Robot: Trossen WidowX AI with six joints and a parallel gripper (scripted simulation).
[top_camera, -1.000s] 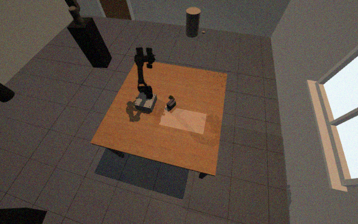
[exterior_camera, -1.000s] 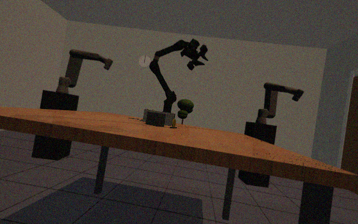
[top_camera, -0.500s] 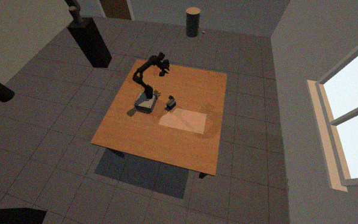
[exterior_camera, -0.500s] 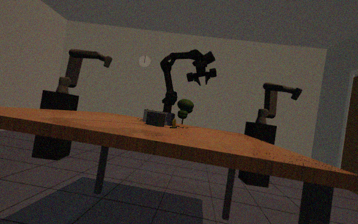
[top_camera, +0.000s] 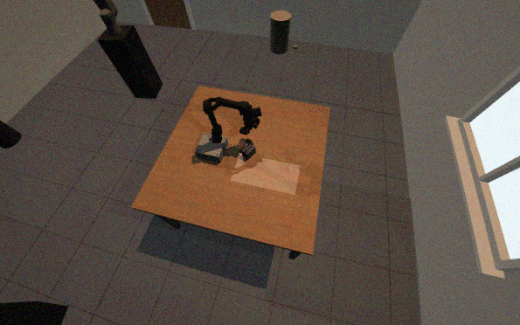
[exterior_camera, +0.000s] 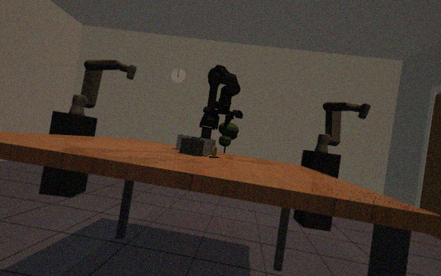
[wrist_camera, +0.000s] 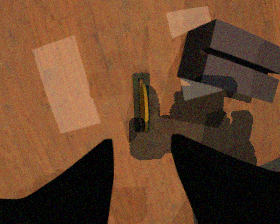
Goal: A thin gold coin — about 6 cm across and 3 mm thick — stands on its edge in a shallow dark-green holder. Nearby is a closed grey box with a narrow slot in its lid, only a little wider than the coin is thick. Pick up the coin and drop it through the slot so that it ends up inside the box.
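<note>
Now: gripper tip 110 mm above the gold coin, 10 mm to the left of it and 10 mm past it.
</note>
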